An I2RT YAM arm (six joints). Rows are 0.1 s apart.
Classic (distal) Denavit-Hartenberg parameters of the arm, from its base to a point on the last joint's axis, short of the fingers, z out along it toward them. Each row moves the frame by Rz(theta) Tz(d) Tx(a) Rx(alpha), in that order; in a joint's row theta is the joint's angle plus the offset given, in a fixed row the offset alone. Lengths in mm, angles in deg.
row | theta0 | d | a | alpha
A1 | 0 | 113.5 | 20 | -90
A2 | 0 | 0 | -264 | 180
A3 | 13.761 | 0 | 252.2 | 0
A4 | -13.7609 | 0 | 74 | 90
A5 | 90 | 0 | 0 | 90
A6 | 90 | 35.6 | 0 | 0
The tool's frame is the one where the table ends.
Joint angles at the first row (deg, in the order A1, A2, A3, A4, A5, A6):
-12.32 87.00 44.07 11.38 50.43 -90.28
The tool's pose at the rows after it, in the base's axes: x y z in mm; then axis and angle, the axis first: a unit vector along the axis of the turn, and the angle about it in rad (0 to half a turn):
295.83 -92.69 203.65 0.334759 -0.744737 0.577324 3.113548
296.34 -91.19 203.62 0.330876 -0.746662 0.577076 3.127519
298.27 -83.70 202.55 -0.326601 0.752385 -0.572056 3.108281
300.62 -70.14 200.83 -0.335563 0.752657 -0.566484 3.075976
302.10 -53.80 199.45 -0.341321 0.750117 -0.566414 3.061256
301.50 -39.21 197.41 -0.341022 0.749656 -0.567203 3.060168
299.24 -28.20 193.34 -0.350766 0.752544 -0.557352 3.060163
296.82 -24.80 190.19 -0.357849 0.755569 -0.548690 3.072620
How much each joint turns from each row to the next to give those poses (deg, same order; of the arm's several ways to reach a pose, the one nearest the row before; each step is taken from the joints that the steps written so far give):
0.00 0.00 0.00 0.00 0.03 0.02
0.29 0.00 0.00 0.00 -0.11 0.96
1.37 0.00 0.01 -0.61 -0.77 3.08
2.56 0.00 -0.01 -1.21 -0.02 2.13
3.19 0.00 0.00 -1.31 1.68 2.03
2.91 0.00 0.00 -2.01 2.39 2.66
2.12 0.00 0.00 -3.24 0.46 2.72
0.66 0.00 0.00 -2.51 -0.05 1.44

